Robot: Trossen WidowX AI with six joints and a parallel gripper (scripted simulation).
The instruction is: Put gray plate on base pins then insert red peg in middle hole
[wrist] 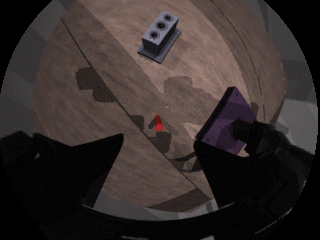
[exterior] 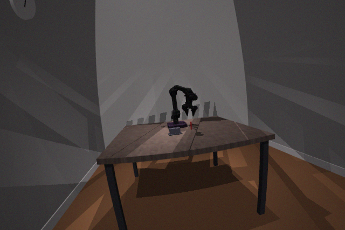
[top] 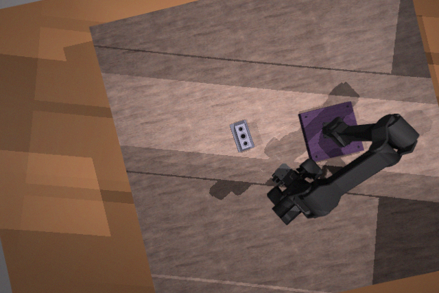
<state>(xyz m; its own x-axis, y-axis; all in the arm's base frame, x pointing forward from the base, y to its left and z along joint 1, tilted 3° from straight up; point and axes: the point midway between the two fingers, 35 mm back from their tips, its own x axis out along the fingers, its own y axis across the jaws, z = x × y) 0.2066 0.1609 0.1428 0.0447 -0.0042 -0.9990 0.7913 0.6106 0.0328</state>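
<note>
The red peg lies 100 mm below my gripper tip. From my gripper tip the other things lie so: base 140 mm ahead, 160 mm to the right, 130 mm below; then gray plate 140 mm ahead, 160 mm to the right, 90 mm below.
</note>
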